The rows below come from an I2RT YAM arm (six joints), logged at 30 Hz.
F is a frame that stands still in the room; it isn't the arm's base.
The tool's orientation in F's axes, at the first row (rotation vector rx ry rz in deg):
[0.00 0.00 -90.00]
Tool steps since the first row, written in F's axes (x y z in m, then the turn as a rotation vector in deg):
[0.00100 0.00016 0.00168 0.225 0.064 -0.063]
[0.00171 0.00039 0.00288 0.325 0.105 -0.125]
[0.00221 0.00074 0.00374 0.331 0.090 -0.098]
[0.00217 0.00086 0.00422 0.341 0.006 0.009]
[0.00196 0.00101 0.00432 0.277 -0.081 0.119]
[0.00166 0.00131 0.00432 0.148 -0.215 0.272]
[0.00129 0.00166 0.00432 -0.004 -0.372 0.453]
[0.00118 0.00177 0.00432 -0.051 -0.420 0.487]
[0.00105 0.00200 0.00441 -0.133 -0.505 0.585]
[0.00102 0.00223 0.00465 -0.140 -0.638 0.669]
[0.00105 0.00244 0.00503 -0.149 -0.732 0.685]
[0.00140 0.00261 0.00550 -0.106 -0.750 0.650]
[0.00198 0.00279 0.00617 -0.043 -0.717 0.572]
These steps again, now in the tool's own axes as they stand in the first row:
[-0.00016 0.00100 0.00168 -0.064 0.225 -0.063]
[-0.00039 0.00171 0.00288 -0.105 0.325 -0.125]
[-0.00074 0.00221 0.00374 -0.090 0.331 -0.098]
[-0.00086 0.00217 0.00422 -0.006 0.341 0.009]
[-0.00101 0.00196 0.00432 0.081 0.277 0.119]
[-0.00131 0.00166 0.00432 0.215 0.148 0.272]
[-0.00166 0.00129 0.00432 0.372 -0.004 0.453]
[-0.00177 0.00118 0.00432 0.420 -0.051 0.487]
[-0.00200 0.00105 0.00441 0.505 -0.133 0.585]
[-0.00223 0.00102 0.00465 0.638 -0.140 0.669]
[-0.00244 0.00105 0.00503 0.732 -0.149 0.685]
[-0.00261 0.00140 0.00550 0.750 -0.106 0.650]
[-0.00279 0.00198 0.00617 0.717 -0.043 0.572]

